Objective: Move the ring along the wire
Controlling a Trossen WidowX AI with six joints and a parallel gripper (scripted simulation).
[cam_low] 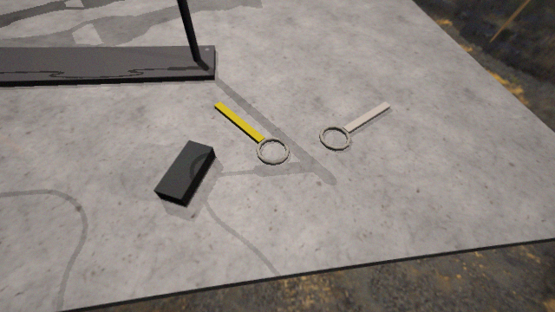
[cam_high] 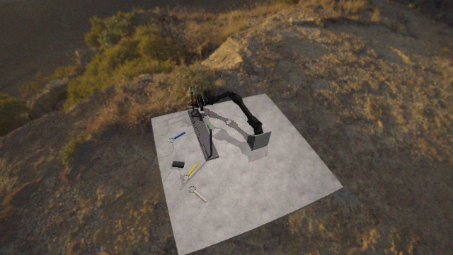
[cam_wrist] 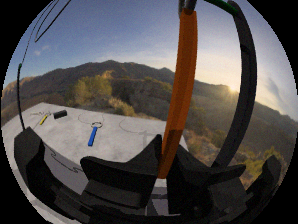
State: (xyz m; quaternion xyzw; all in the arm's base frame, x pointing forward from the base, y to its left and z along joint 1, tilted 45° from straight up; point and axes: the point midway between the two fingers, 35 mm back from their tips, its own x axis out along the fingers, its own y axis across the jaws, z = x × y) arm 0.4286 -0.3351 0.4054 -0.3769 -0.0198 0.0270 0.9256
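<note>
Now: gripper tip 30 mm past the orange-handled ring and 90 mm below it. Also, from my gripper tip: black block: 230 mm ahead, 530 mm to the left, 140 mm below; then blue-handled ring: 200 mm ahead, 230 mm to the left, 140 mm below; then yellow-handled ring: 170 mm ahead, 630 mm to the left, 140 mm below.
</note>
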